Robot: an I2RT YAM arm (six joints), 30 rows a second.
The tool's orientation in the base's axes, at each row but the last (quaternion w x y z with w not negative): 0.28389 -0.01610 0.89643 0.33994; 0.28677 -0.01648 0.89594 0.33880; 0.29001 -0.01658 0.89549 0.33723; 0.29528 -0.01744 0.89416 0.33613; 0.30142 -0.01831 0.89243 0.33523; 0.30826 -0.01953 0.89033 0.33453; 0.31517 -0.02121 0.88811 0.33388; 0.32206 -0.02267 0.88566 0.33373; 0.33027 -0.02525 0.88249 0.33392; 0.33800 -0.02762 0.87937 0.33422; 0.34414 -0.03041 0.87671 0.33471
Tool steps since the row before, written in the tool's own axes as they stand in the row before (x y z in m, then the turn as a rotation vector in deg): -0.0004 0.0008 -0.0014 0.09 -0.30 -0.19; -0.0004 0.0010 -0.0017 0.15 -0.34 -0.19; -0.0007 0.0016 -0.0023 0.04 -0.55 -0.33; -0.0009 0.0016 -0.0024 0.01 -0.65 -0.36; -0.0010 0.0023 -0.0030 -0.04 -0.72 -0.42; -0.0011 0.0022 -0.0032 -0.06 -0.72 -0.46; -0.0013 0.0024 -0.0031 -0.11 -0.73 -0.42; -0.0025 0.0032 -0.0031 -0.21 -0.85 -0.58; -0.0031 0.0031 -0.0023 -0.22 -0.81 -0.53; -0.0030 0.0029 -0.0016 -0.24 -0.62 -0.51; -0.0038 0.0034 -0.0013 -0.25 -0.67 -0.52
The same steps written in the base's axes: -0.0005 -0.0003 0.0015 -0.10 -0.33 -0.11; -0.0007 -0.0003 0.0018 -0.14 -0.35 -0.17; -0.0009 -0.0003 0.0027 -0.08 -0.62 -0.15; -0.0009 -0.0004 0.0029 -0.04 -0.72 -0.17; -0.0013 -0.0002 0.0037 -0.02 -0.82 -0.15; -0.0014 -0.0004 0.0038 -0.02 -0.85 -0.12; -0.0012 -0.0002 0.0039 0.04 -0.84 -0.12; -0.0006 0.0002 0.0051 0.06 -1.05 -0.04; 0.0003 0.0005 0.0049 0.09 -0.99 -0.04; 0.0006 0.0007 0.0044 0.06 -0.83 0.07; 0.0012 0.0012 0.0050 0.08 -0.88 0.06
